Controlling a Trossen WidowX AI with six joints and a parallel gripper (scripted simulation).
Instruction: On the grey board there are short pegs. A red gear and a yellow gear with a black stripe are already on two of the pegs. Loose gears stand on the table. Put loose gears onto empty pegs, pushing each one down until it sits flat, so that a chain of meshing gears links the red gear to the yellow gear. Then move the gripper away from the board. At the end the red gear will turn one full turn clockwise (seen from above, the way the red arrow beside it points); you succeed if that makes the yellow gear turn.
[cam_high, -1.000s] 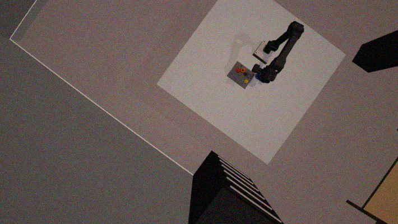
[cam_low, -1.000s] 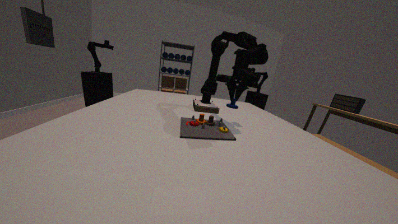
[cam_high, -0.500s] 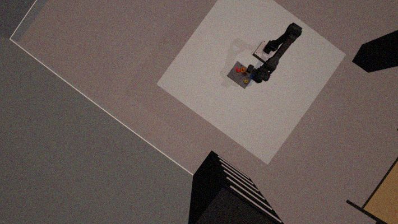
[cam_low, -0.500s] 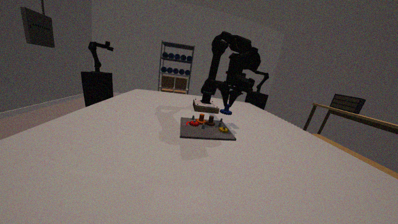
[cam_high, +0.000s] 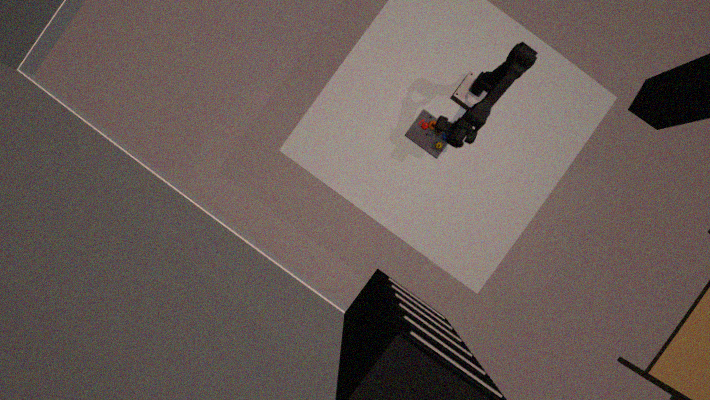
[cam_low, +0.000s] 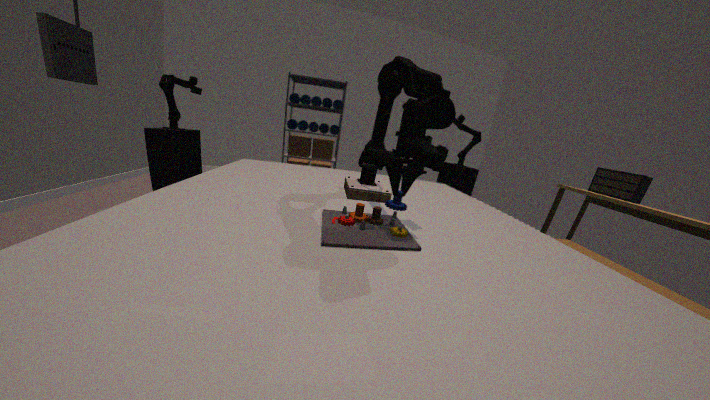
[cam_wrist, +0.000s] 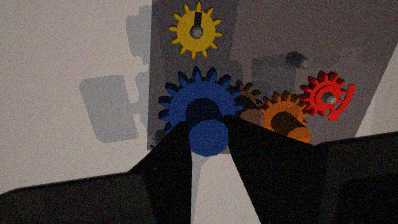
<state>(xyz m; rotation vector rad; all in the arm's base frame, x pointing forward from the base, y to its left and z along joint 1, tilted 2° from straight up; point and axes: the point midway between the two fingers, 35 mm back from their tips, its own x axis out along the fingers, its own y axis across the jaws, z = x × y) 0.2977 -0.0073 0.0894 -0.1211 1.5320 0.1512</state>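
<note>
Right now the blue gear is 1 cm below my gripper tip. The rest, counted from my gripper tip: brown gear 2 cm behind, 4 cm to the right, 6 cm below; orange gear 3 cm behind, 8 cm to the right, 6 cm below; yellow gear 4 cm ahead, 7 cm below.
</note>
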